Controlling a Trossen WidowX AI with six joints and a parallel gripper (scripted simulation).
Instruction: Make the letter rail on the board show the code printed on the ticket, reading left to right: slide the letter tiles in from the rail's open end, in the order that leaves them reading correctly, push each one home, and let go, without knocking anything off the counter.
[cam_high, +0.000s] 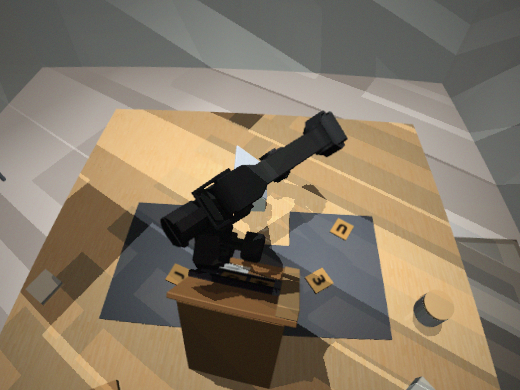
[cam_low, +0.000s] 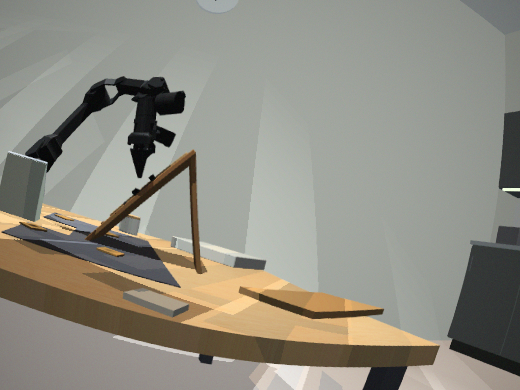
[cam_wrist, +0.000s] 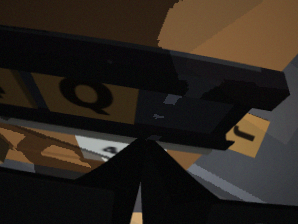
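Right now my gripper tip is 30 mm short of the q tile, 30 mm to the right of it and 20 mm above it. From my gripper tip the other things lie so: tile marked 4: 40 mm ahead, 100 mm to the left, 20 mm below; then dark mat: 120 mm behind, 60 mm to the left, 190 mm below; then white ticket: 30 mm behind, 20 mm to the left, 100 mm below.
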